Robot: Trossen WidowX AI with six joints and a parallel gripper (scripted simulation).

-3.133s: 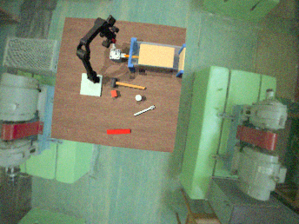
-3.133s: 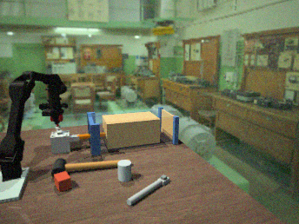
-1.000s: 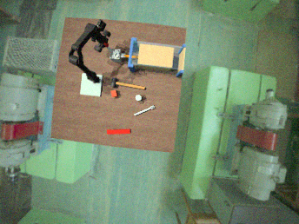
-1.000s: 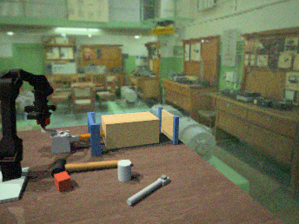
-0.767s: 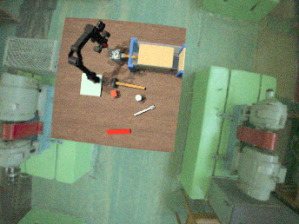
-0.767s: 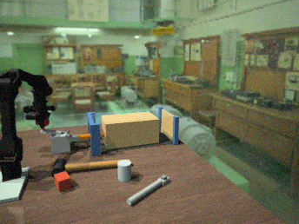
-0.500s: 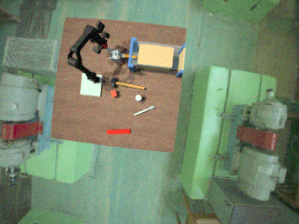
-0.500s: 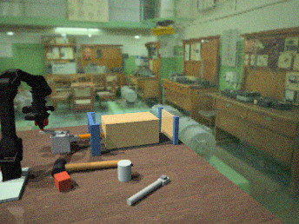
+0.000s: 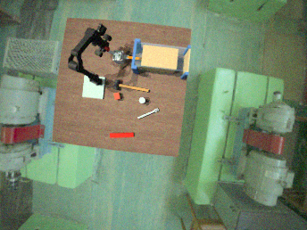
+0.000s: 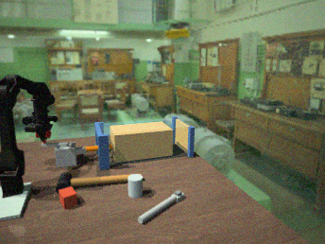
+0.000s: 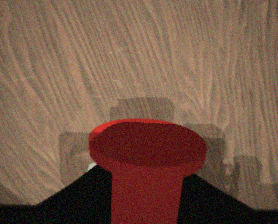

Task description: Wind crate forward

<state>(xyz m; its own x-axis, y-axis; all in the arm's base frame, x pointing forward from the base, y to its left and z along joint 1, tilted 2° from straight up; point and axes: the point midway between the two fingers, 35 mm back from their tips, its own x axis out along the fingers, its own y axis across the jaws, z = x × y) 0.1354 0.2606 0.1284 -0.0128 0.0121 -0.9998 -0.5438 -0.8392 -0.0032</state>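
The winch handle is 3 cm ahead of my gripper tip, 2 cm to the right of it and 1 cm below it. From my gripper tip the other things lie so: red knob 2 cm above; then winch 8 cm below, 7 cm ahead, 5 cm to the right; then blue steel frame 25 cm ahead, 7 cm to the right, 1 cm below.
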